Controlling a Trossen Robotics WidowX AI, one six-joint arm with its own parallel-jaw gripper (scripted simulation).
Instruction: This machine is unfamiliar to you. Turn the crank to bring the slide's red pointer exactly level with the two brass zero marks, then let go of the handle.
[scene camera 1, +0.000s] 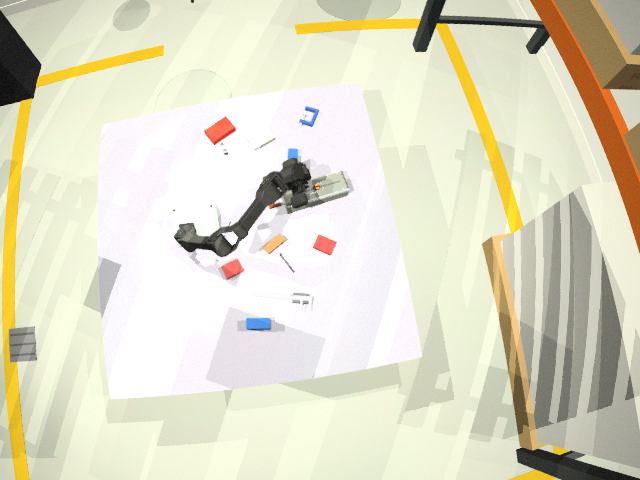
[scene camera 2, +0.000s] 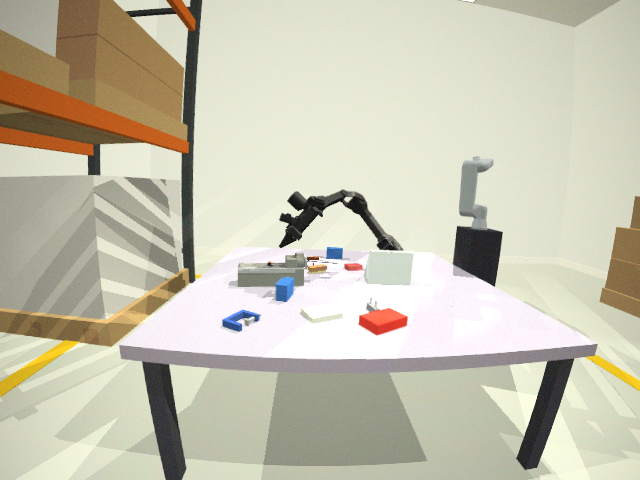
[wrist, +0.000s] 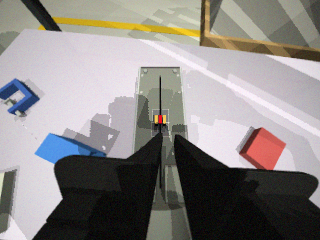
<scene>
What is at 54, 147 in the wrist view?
A blue block.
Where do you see a red block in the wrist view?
263, 149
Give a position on a red block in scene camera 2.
At 382, 321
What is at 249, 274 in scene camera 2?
A grey slide machine.
</scene>
